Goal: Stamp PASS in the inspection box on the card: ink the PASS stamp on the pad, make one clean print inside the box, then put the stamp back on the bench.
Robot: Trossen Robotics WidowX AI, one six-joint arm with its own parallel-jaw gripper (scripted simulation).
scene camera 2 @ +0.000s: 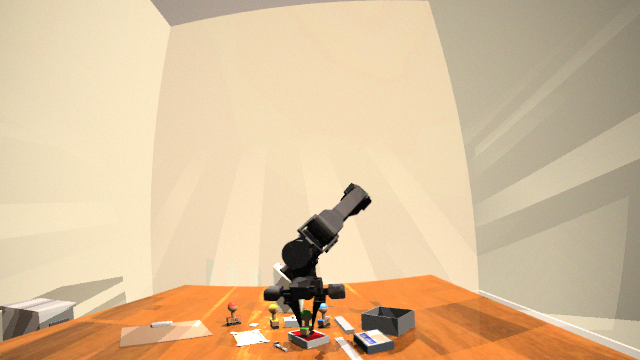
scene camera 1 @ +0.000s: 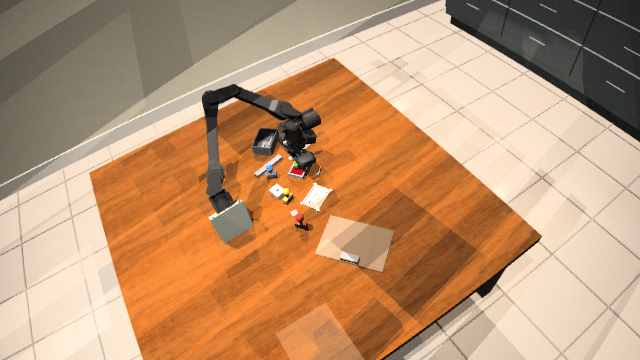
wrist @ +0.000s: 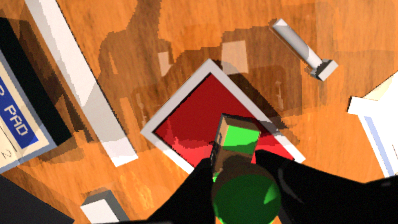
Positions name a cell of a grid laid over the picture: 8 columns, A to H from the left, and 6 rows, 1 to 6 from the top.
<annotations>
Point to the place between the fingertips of the gripper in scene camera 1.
D3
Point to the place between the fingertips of the gripper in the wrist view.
E5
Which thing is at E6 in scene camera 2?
A grey bin.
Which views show the gripper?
Scene camera 2, scene camera 1 and the wrist view: all of them.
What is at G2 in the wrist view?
A bolt.
</annotations>
